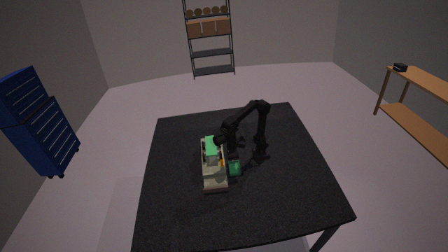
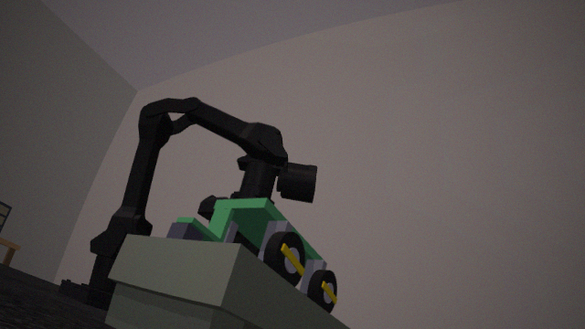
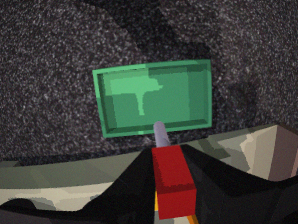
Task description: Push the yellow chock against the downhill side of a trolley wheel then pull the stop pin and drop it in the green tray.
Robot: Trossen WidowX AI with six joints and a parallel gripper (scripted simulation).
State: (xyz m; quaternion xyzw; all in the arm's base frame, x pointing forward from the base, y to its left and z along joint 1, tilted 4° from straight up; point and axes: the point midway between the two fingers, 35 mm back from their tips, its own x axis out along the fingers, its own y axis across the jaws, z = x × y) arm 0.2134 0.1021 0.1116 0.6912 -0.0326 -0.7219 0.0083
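Right now the green tray is 10 mm behind my gripper tip and 130 mm below it. The rest, counted from my gripper tip: red-headed stop pin (right at my gripper tip); yellow chock (70 mm ahead, 30 mm below); green trolley (130 mm ahead, 100 mm to the right).
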